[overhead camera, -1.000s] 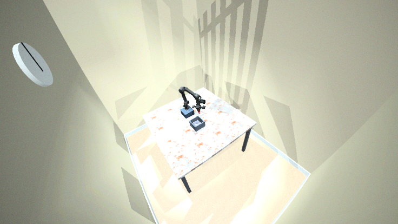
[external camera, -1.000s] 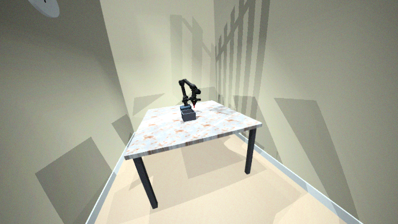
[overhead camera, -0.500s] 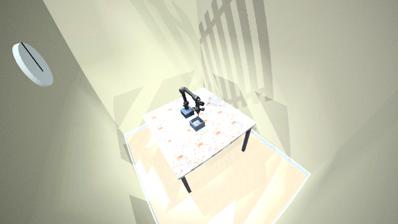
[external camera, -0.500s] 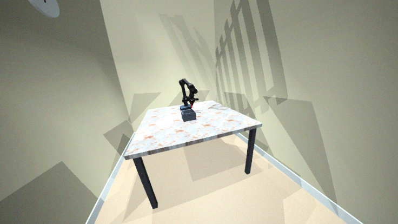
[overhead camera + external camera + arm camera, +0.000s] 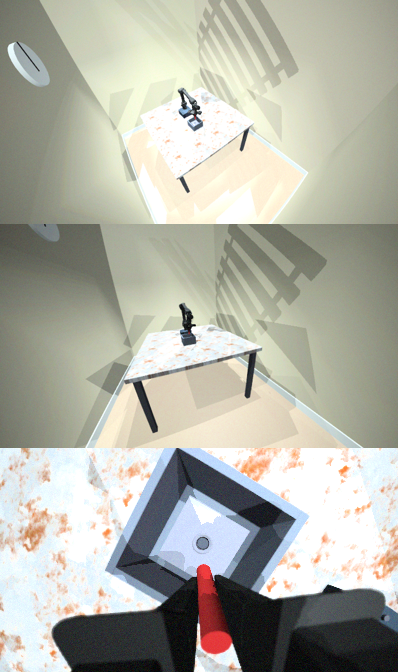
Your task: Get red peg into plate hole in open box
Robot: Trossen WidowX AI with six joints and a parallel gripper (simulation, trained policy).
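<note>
Now: the plate 20 mm ahead of my gripper tip, 20 mm to the right of it and 90 mm below it. The rest, counted from my gripper tip: box (20 mm ahead, 20 mm to the right, 110 mm below); red peg (10 mm above).
</note>
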